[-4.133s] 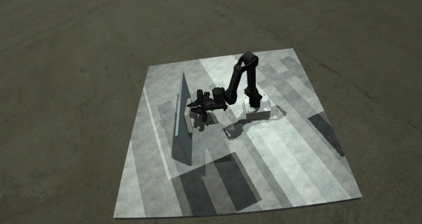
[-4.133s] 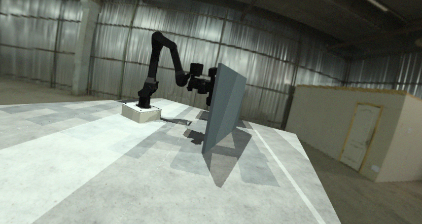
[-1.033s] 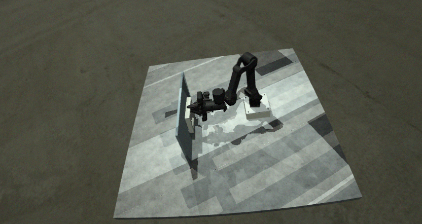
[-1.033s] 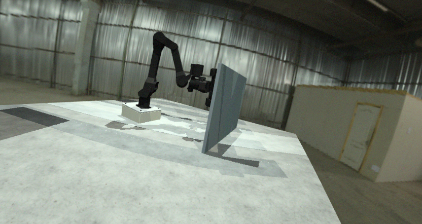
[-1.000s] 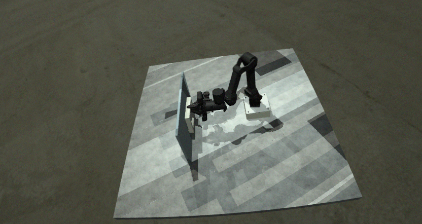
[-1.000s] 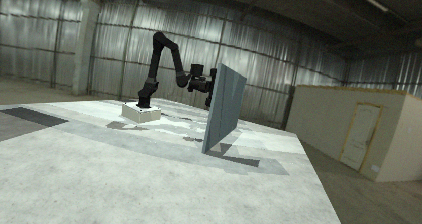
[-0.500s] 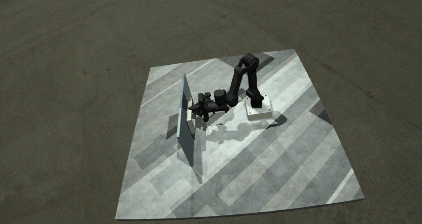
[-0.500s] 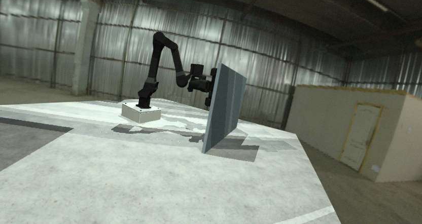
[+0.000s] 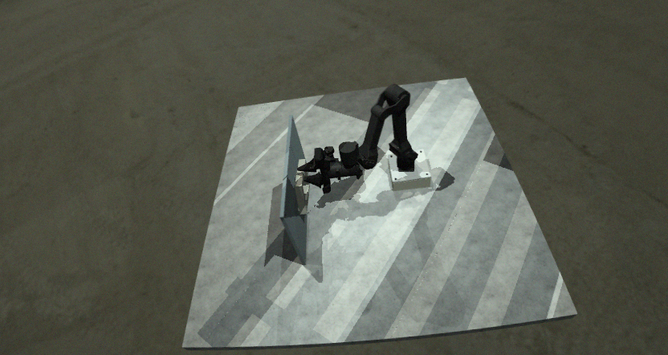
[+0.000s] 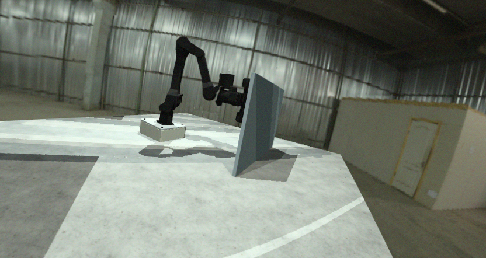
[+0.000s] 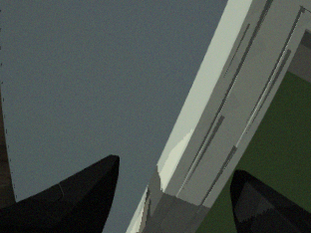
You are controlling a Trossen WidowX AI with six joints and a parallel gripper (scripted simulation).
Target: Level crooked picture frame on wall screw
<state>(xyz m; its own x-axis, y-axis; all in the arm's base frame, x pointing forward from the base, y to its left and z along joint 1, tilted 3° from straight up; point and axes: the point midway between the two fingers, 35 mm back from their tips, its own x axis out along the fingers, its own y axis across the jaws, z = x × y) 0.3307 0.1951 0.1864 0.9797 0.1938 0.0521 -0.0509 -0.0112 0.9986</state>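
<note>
Now: the picture frame 5 cm below my gripper tip and 1 cm to the left of it. Also, from my gripper tip: grey-blue wall panel 7 cm below, 1 cm to the left, 1 cm ahead.
</note>
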